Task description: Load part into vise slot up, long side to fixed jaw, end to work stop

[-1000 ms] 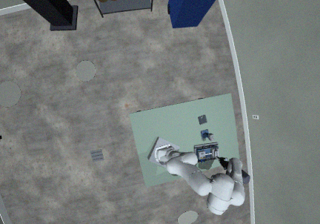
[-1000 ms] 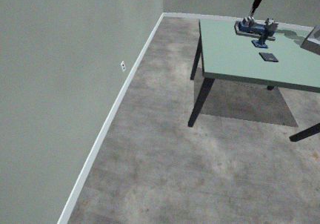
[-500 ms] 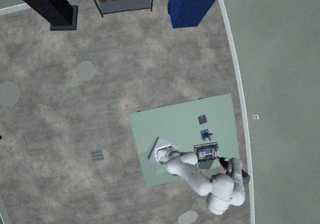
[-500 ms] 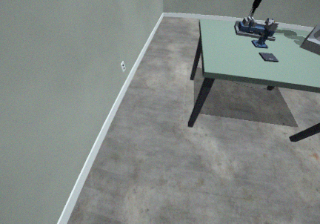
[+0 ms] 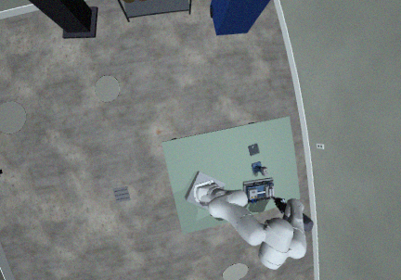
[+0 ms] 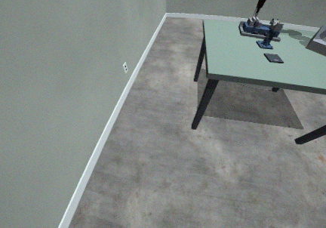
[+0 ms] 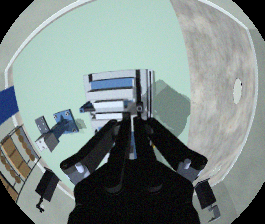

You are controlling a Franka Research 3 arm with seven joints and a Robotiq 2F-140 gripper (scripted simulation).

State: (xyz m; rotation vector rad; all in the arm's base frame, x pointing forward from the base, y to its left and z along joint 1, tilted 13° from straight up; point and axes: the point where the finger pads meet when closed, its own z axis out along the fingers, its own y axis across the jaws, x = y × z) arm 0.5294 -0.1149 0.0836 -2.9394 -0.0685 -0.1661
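Right now my hand is 50 mm to the right of the part and 40 mm above it. The rest, counted from my hand: vise 100 mm below, 70 mm behind, 40 mm to the left.
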